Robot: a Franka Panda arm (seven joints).
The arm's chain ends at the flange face. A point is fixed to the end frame.
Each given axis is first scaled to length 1.
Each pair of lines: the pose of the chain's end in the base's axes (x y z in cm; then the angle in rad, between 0 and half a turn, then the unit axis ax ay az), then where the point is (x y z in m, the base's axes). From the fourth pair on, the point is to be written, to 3 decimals.
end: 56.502, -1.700, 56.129, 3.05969, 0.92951, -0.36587, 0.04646
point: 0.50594 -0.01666 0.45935
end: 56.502, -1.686, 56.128, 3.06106, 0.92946, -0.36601, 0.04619
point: 0.50595 -0.01636 0.45934
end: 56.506, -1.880, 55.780, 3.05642, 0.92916, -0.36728, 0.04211
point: 0.50506 -0.01824 0.45640
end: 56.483, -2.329, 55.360, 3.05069, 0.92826, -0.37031, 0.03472
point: 0.503 -0.022 0.453
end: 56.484, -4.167, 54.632, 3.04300, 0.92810, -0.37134, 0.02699
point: 0.502 -0.041 0.447
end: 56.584, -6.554, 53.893, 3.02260, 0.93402, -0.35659, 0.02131
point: 0.501 -0.068 0.441
